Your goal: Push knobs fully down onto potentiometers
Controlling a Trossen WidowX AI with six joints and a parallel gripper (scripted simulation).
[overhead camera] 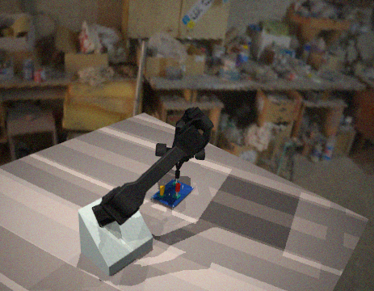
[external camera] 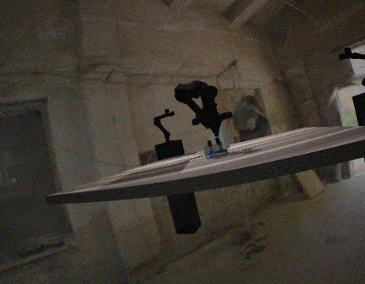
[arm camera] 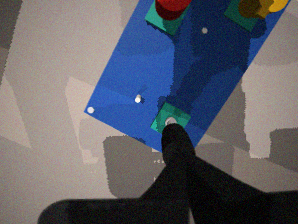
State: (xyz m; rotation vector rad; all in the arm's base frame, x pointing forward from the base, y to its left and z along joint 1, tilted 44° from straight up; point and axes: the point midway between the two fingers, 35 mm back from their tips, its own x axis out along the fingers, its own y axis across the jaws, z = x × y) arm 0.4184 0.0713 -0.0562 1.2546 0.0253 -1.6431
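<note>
Right now my gripper tip is 20 mm above the black knob. The rest, counted from my gripper tip: yellow knob: 100 mm behind, 40 mm below, 20 mm to the right.
</note>
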